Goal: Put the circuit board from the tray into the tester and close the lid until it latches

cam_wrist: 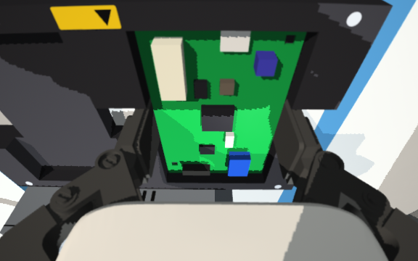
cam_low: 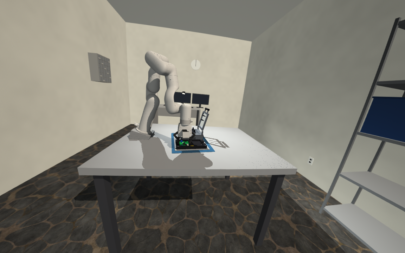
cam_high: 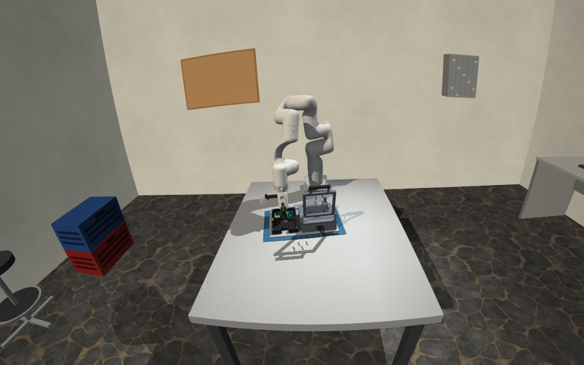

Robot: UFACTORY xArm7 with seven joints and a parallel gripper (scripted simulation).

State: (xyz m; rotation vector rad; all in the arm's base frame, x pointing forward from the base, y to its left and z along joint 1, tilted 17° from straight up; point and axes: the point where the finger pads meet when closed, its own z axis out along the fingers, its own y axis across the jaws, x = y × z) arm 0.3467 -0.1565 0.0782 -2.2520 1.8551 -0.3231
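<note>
My hand is right at the green circuit board. Round my hand: lid: 15 cm ahead, 20 cm to the left, 16 cm above; tester plate: 3 cm ahead, 19 cm to the left, 5 cm above; black latch hook: 5 cm behind, 22 cm to the left, 6 cm above.
</note>
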